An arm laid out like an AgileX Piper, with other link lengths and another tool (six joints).
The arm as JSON. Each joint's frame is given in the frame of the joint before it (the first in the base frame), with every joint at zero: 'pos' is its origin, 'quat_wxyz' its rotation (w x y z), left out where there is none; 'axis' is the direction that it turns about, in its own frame. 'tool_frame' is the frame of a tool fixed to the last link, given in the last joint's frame.
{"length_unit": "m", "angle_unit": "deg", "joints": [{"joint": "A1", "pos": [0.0, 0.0, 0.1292], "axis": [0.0, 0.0, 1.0]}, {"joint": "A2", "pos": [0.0, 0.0, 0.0], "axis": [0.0, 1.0, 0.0]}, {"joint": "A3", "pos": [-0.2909, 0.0, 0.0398], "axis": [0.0, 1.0, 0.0]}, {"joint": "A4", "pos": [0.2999, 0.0, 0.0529], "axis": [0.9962, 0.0, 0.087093]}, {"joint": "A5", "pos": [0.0, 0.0, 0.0], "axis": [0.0, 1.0, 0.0]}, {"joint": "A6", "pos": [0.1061, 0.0, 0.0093], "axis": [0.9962, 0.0, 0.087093]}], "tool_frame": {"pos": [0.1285, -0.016, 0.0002], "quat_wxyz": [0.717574, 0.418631, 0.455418, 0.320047]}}
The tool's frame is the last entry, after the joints.
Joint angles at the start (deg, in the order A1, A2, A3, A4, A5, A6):
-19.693 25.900 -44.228 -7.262 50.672 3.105
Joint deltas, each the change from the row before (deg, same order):
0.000 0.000 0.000 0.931 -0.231 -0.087
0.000 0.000 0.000 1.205 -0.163 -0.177
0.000 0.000 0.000 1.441 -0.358 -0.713
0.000 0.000 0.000 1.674 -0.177 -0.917
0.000 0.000 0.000 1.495 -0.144 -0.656
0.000 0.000 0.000 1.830 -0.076 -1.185
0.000 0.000 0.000 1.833 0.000 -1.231
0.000 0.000 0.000 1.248 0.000 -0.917
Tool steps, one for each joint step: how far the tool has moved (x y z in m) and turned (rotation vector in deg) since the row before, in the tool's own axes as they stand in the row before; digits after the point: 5 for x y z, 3 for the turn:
0.00239 0.00196 -0.00065 -0.292 0.569 0.645
0.00326 0.00205 -0.00093 -0.283 0.786 0.735
0.00349 0.00315 -0.00094 -0.655 0.865 0.466
0.00434 0.00283 -0.00125 -0.597 1.088 0.393
0.00390 0.00250 -0.00112 -0.475 0.966 0.507
0.00478 0.00282 -0.00140 -0.645 1.213 0.240
0.00485 0.00265 -0.00144 -0.621 1.235 0.185
0.00325 0.00188 -0.00094 -0.465 0.833 0.057

